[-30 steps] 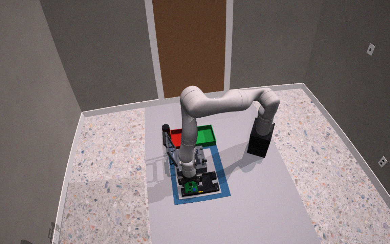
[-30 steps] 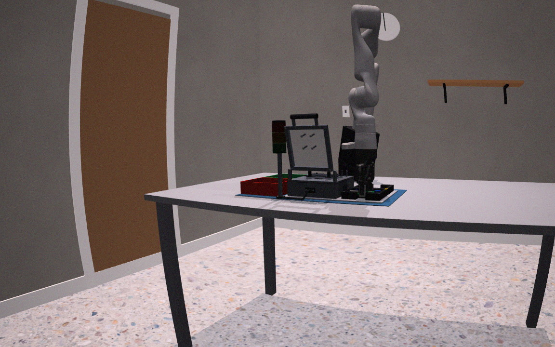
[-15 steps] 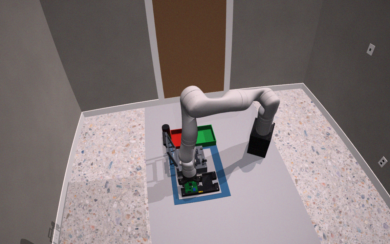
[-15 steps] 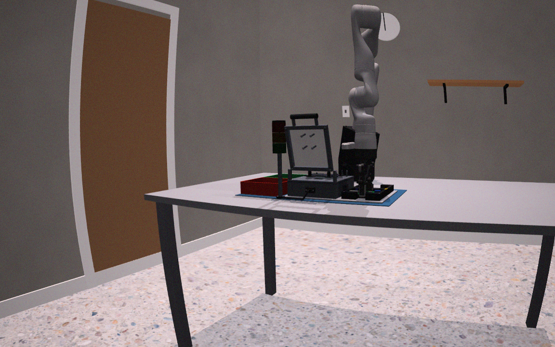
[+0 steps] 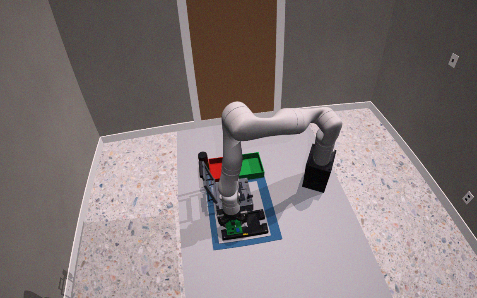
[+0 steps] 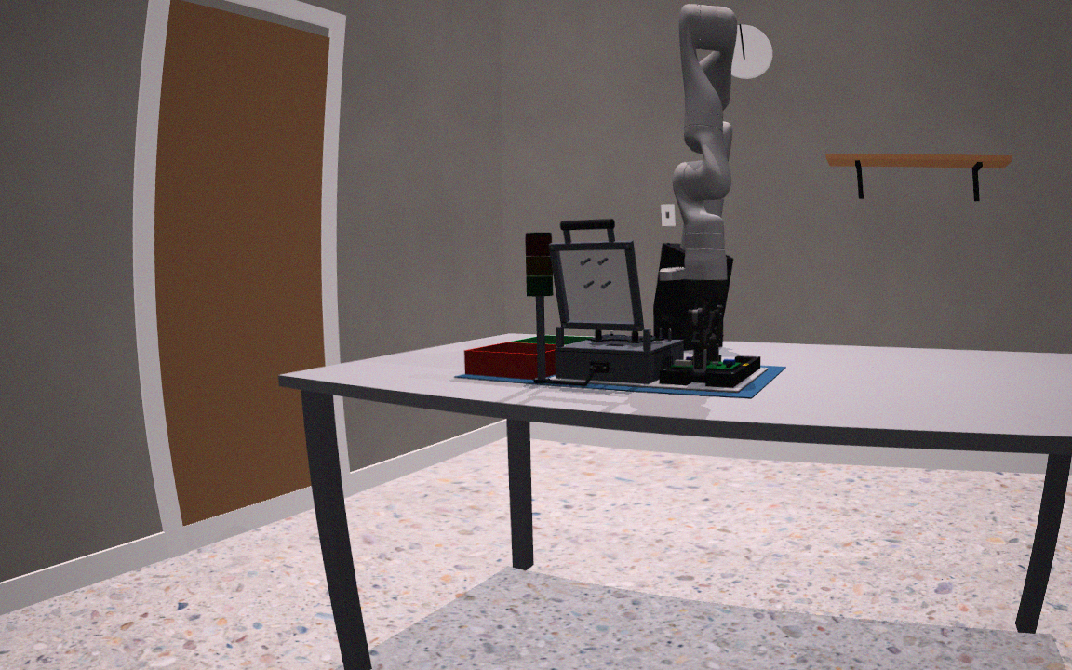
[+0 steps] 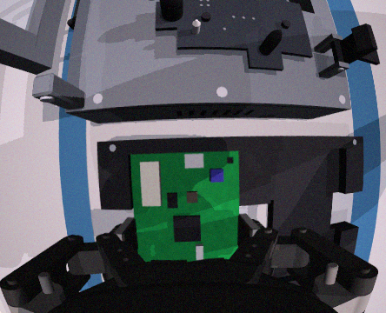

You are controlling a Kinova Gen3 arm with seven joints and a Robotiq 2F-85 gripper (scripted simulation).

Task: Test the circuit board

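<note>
My hand is 12 cm to the left of the latch hook, 9 cm past it and 5 cm below it. The rest, counted from my hand: red bin: 37 cm to the right, 5 cm ahead, 2 cm below; then green circuit board: right at my hand; then lid: 16 cm to the right, 15 cm above, 10 cm ahead.
</note>
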